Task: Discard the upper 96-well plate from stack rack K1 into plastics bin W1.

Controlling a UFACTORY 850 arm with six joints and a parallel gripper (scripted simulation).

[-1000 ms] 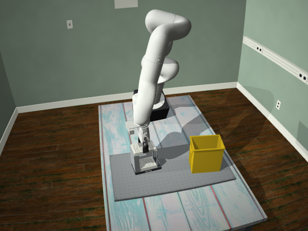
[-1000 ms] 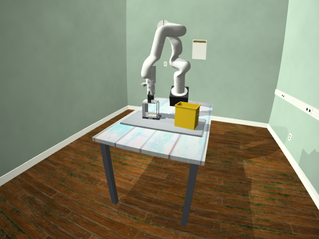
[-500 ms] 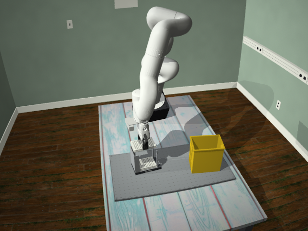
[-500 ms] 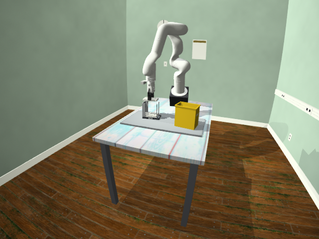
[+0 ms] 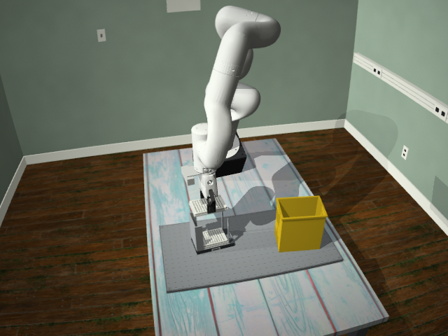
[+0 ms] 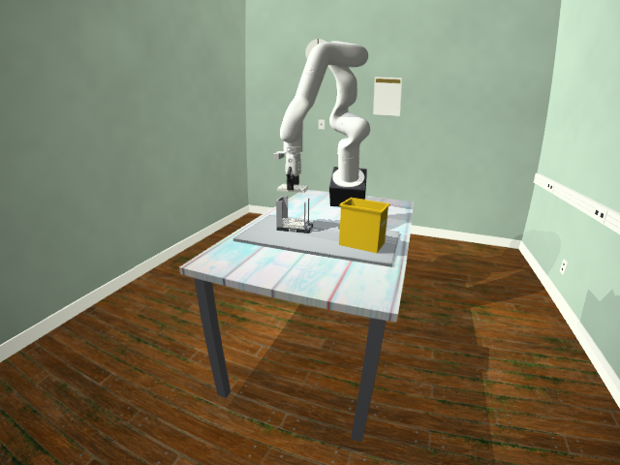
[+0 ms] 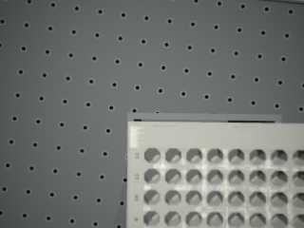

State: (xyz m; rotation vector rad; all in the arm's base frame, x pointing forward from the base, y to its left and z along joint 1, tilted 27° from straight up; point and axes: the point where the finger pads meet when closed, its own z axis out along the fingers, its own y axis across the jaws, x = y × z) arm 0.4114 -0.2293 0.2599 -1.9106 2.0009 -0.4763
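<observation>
Now: the yellow plastics bin 330 mm to the left of my hand, 130 mm ahead of it and 120 mm below it.
</observation>
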